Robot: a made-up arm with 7 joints.
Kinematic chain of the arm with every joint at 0, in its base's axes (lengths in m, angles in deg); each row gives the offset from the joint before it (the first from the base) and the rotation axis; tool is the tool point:
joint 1: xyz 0 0 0.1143 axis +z
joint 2: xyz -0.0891 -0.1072 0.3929 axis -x
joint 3: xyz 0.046 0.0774 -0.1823 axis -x
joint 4: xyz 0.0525 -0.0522 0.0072 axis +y
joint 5: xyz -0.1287 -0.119 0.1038 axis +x
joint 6: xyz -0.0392 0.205 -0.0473 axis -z
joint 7: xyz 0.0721 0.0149 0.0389 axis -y
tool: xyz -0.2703 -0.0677 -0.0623
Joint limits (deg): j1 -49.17..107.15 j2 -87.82..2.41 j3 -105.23..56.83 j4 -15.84..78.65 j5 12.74..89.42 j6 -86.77..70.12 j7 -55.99..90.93
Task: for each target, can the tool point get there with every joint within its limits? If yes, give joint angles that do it. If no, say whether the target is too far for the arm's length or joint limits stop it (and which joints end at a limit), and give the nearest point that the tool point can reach.
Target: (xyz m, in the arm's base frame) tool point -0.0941 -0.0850 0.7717
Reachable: yes | joints 59.25 -75.03 29.53 11.58 78.56 50.79 75.73
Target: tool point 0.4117 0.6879 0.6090
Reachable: no: joint limits stop it (at a limit: joint 1, joint 2, joint 4, joint 5, joint 6) | nearest point 0.3177 0.5150 0.5366 | short by 0.210 m
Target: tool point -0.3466 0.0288 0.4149
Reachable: yes | joints -8.91 -19.12 -69.19 -2.41 22.49 11.98 12.11
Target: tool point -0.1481 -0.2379 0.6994
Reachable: yes | joints 61.20 -16.94 3.88 5.98 70.58 39.49 21.67
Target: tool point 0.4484 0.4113 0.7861
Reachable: no: joint limits stop it (at a limit: joint 2, joint 3, joint 4, joint 5, joint 6) | nearest point 0.3932 0.3607 0.7623 | short by 0.079 m
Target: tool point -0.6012 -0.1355 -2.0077
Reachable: no: too far | nearest point -0.2242 -0.0916 -0.1981 | short by 1.849 m
